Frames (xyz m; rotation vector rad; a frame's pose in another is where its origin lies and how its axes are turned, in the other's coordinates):
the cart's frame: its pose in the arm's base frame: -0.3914 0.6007 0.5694 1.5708 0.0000 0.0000
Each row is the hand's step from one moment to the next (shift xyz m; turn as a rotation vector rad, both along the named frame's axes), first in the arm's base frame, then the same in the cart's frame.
Working: the arm's base frame: its pose in the cart's frame: 0.3914 -0.5694 0.6007 -1.5708 0.0000 0.0000

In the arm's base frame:
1: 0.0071 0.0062 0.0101 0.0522 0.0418 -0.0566
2: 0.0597 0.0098 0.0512 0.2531 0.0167 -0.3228
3: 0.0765 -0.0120 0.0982 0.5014 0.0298 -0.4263
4: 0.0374 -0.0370 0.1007 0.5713 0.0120 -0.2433
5: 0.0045 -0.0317 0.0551 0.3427 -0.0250 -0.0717
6: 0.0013 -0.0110 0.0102 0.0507 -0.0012 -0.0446
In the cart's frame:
1: 0.0071 0.0101 -0.0062 0.0522 -0.0566 -0.0418
2: 0.0597 0.0512 -0.0098 0.2531 -0.3228 -0.0167
3: 0.0765 0.0982 0.0120 0.5014 -0.4263 -0.0298
4: 0.0374 0.1007 0.0370 0.5713 -0.2433 -0.0120
5: 0.0045 0.0551 0.0317 0.3427 -0.0717 0.0250
6: 0.0013 0.0102 0.0110 0.0507 -0.0446 0.0012

